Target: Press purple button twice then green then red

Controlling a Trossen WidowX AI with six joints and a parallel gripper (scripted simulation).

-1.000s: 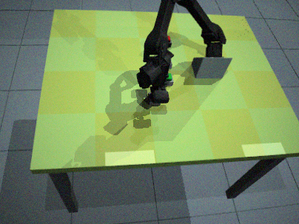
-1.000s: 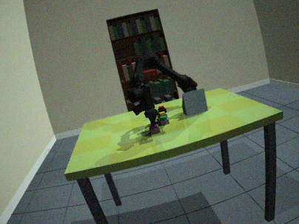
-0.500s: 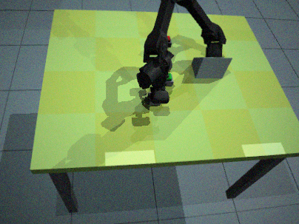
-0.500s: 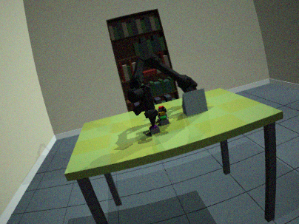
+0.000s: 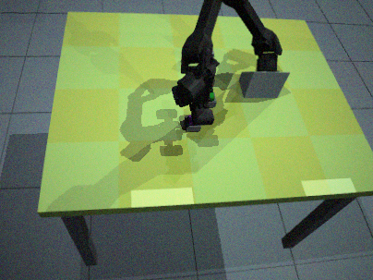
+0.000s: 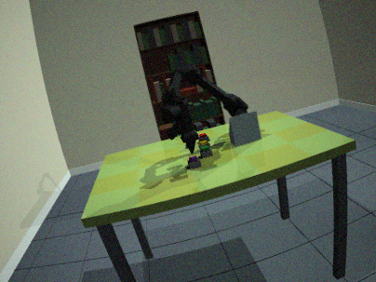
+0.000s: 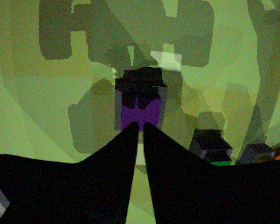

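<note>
Now: the purple button 30 mm below my gripper tip. From my gripper tip the other things lie so: orange block 270 mm to the right, 110 mm behind, 50 mm below; then yellow button 200 mm to the right, 90 mm behind, 30 mm below; then green button 100 mm to the right, 80 mm behind, 30 mm below.
</note>
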